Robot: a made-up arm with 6 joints.
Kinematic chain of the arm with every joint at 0, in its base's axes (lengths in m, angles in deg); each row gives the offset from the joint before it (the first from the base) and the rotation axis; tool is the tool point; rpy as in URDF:
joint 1: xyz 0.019 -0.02 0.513 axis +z
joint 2: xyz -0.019 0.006 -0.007 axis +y
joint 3: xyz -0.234 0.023 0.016 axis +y
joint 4: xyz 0.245 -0.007 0.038 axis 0.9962 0 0.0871
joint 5: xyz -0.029 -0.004 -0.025 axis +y
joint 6: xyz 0.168 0.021 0.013 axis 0.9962 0 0.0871
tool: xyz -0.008 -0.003 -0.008 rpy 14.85 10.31 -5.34
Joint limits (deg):
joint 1: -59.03..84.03
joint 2: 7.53..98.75
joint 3: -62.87..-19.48
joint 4: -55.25..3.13
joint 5: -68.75..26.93
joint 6: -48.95..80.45
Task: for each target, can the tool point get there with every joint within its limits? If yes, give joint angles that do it. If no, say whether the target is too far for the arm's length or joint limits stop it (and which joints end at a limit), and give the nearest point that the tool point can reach.
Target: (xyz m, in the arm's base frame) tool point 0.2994 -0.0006 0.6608
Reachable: yes | joints -4.53 77.54 -39.95 -4.69 -51.67 -22.57
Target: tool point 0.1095 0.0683 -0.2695
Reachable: no: too far | nearest point 0.0869 0.0462 0.3642 | short by 0.634 m
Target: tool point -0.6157 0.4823 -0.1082
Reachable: no: too far | nearest point -0.0660 0.1680 0.4286 | short by 0.830 m
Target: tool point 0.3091 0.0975 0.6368
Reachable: yes | joints 15.39 89.03 -44.46 -1.90 -56.10 -29.52
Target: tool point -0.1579 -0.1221 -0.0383
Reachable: no: joint limits stop it (at a limit: joint 1, joint 2, joint 3, joint 5) | nearest point 0.0160 -0.1034 0.3756 | short by 0.449 m
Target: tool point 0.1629 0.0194 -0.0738
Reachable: no: joint limits stop it (at a limit: joint 2, joint 3, joint 6) | nearest point 0.1192 0.0074 0.3649 | short by 0.441 m
